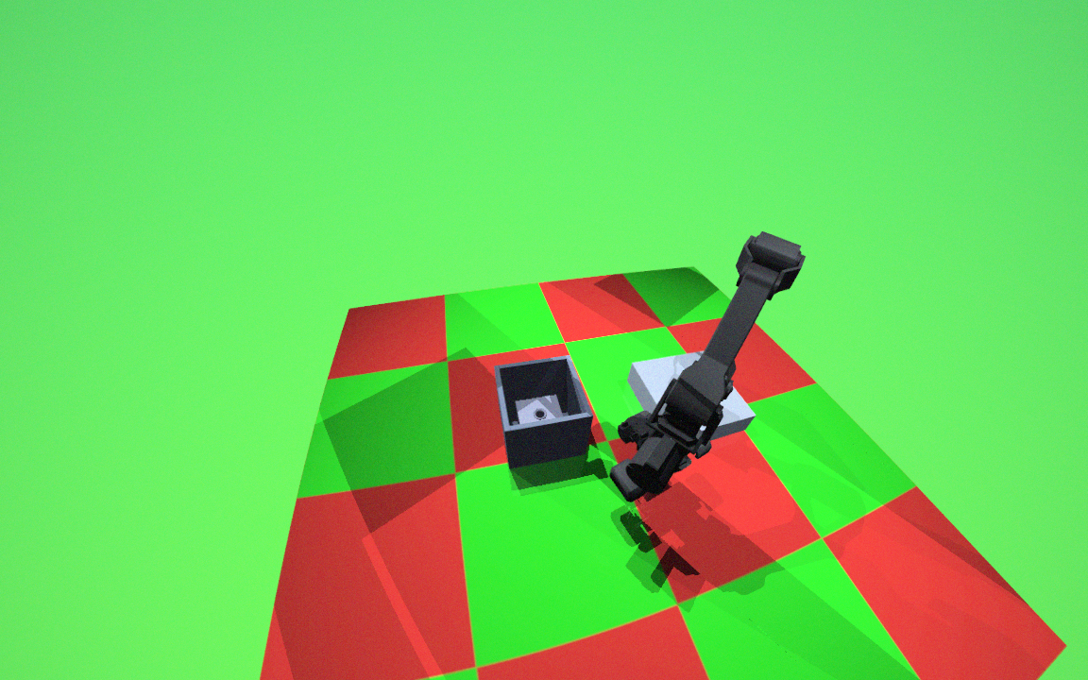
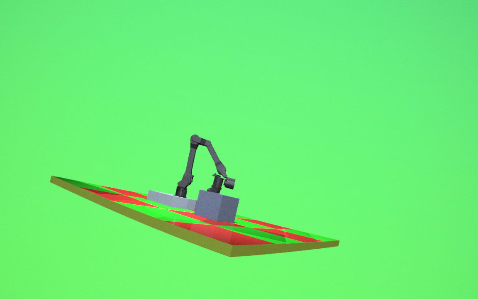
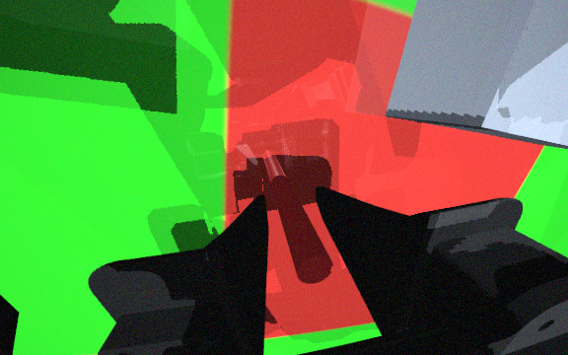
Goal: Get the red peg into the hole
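Right now my gripper tip is 18 cm to the left of the plate, 18 cm short of it and 2 cm below it.
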